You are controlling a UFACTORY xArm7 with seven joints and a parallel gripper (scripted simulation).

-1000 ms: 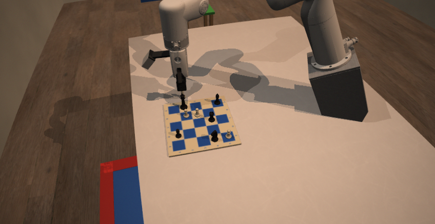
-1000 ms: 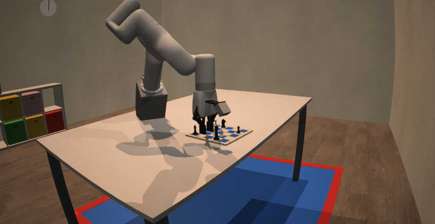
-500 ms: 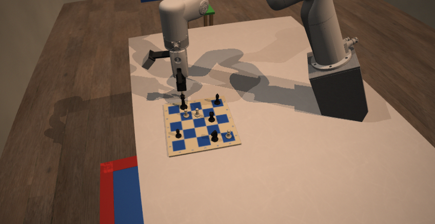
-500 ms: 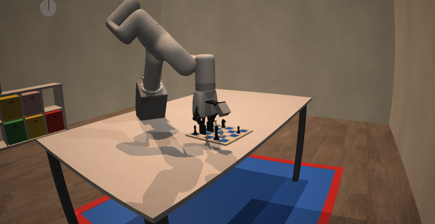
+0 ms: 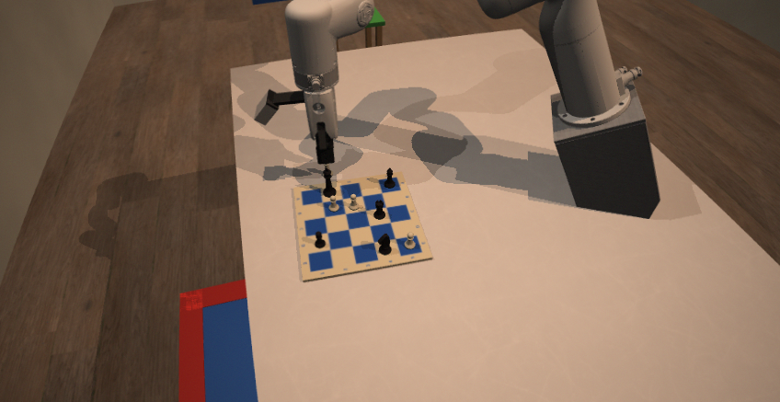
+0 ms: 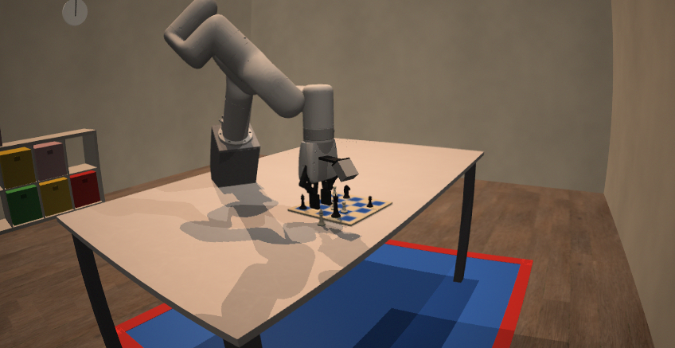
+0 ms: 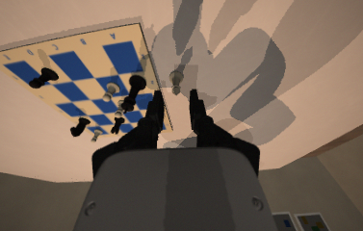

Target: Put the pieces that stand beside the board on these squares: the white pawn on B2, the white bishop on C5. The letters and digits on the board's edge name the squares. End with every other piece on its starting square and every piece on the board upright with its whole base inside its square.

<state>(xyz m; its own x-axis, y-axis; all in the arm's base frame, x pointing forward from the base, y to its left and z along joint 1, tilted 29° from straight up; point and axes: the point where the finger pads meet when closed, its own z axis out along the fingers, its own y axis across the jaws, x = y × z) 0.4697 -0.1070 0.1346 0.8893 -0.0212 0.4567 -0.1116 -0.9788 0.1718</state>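
My gripper is now 5 cm above the white bishop. From my hand the other things lie so: black pawn: 4 cm ahead, 18 cm to the left, 5 cm below; then chessboard: 3 cm behind, 14 cm to the left, 7 cm below; then tall black piece: 1 cm ahead, 6 cm to the left, 3 cm below.
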